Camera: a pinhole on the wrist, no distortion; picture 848 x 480 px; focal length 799.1 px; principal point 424.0 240.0 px. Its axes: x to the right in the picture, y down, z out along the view. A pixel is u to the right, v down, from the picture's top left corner.
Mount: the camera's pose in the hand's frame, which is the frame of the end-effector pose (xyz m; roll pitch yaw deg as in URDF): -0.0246 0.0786 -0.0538 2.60 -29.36 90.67
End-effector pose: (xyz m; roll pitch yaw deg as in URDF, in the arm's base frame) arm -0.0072 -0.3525 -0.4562 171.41 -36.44 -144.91
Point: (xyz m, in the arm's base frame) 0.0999 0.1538 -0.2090
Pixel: behind the camera
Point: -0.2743 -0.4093 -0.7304
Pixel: 804.3 148.1
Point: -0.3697 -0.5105 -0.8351
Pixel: 737.1 119.5
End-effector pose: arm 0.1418 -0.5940 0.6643 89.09 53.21 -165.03
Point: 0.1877 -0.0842 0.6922
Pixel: 536.0 426.8
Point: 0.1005 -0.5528 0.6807
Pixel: 499.3 78.9
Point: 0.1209 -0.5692 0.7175
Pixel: 509.8 366.5
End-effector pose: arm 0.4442 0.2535 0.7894 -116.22 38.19 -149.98
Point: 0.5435 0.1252 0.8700
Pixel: 155.6 421.3
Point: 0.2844 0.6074 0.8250
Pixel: behind the camera
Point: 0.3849 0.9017 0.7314
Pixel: behind the camera
